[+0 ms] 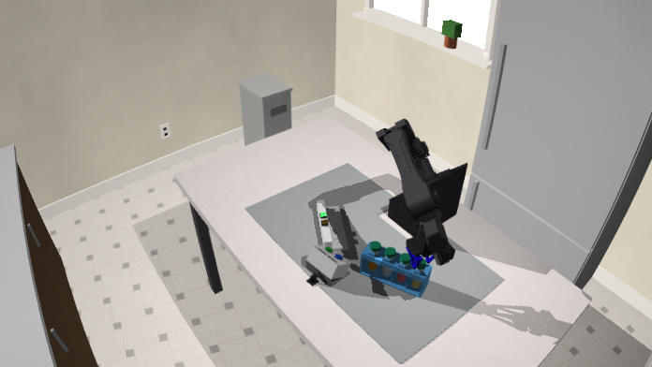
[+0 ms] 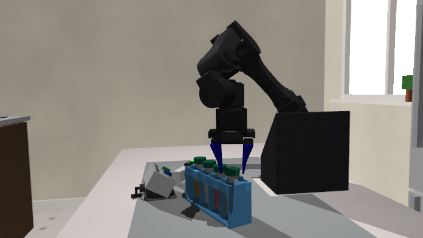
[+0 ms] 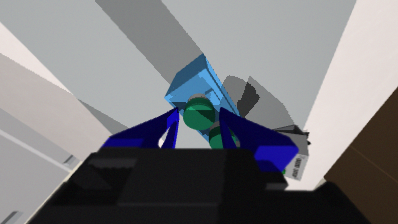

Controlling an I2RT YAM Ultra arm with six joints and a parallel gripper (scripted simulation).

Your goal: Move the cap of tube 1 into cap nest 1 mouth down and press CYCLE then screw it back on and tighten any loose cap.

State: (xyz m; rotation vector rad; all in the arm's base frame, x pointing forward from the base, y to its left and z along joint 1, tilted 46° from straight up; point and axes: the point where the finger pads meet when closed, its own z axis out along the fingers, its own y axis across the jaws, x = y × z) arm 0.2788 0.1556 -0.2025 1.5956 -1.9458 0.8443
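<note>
My hand is right at the green cap. Also, from my hand: blue key: 21 cm to the right, 15 cm ahead, 5 cm below; green key: 25 cm to the right, 16 cm ahead, 5 cm below; grey key box: 23 cm to the right, 17 cm ahead, 7 cm below.
</note>
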